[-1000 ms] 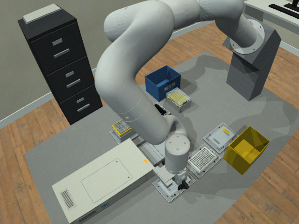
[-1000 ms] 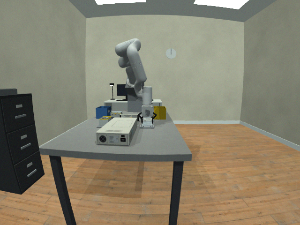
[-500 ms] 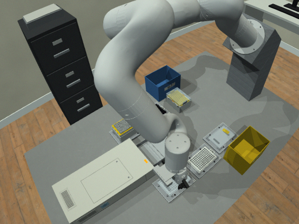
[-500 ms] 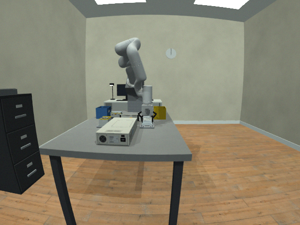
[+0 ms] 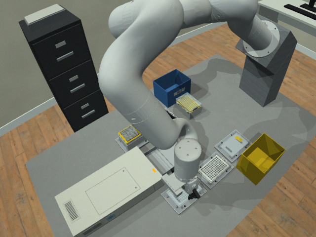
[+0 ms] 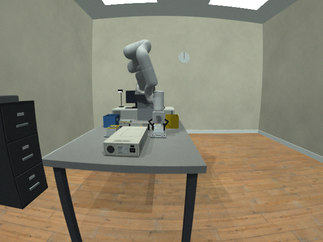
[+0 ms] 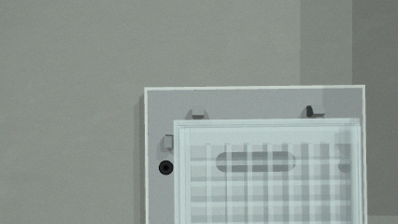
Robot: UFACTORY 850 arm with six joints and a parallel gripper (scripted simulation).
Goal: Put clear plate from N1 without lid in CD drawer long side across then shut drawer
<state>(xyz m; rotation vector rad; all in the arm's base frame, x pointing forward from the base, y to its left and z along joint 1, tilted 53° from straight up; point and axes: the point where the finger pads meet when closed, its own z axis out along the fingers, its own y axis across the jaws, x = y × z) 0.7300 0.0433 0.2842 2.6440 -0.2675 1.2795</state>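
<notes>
The work nest N1 is 50 mm below my hand. The rest, counted from my hand: clear plate (10 mm below); then white well plate (170 mm behind, 70 mm to the left, 30 mm below); then drawer (150 mm to the right, 120 mm behind, 10 mm below).
</notes>
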